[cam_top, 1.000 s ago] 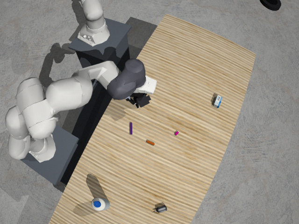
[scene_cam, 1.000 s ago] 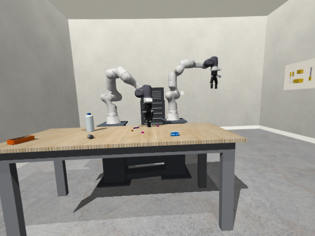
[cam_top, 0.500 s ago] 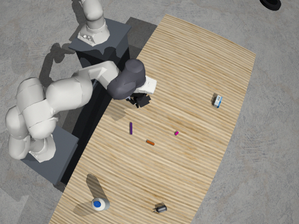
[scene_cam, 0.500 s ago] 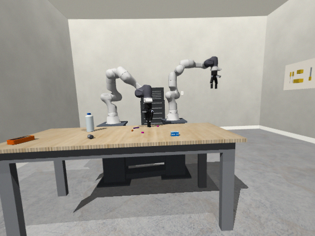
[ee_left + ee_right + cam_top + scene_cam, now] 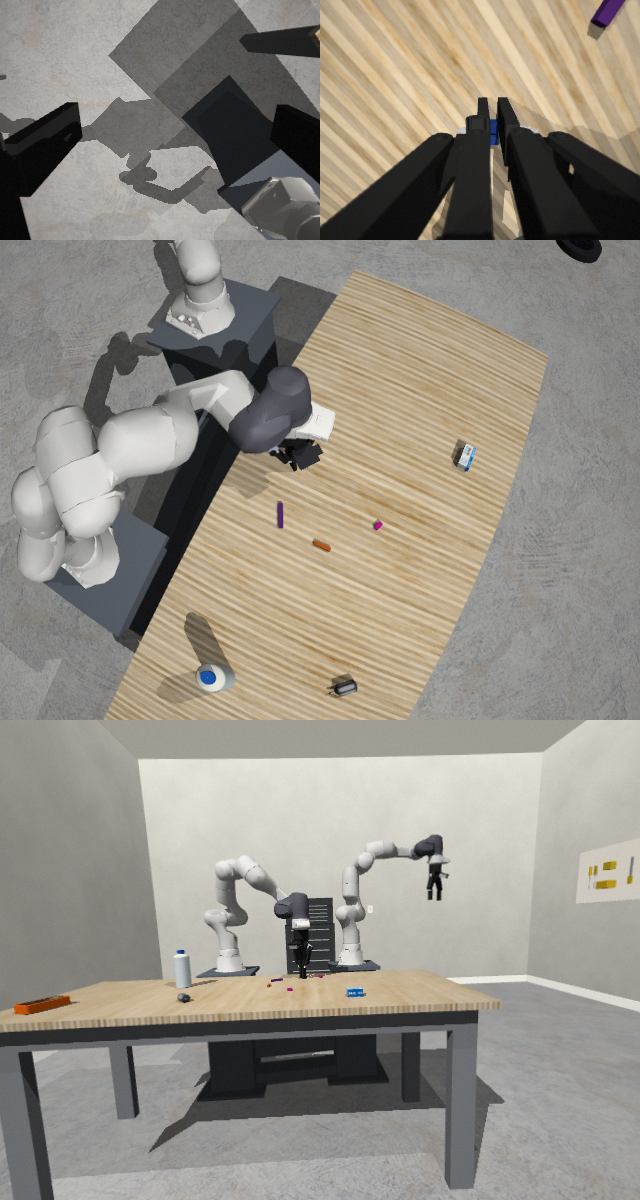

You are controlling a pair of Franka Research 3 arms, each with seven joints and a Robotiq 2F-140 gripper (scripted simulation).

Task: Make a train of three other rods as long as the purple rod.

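Observation:
The orange rod lies 17 cm to the right of my right hand, 13 cm ahead of it and 3 cm below it. Also, from my right hand: white bottle: 57 cm to the right, 5 cm above, 1 cm ahead; purple rod: 13 cm to the right, 3 cm below, 1 cm ahead; blue-and-white box: 40 cm ahead, 16 cm to the left, 2 cm below.

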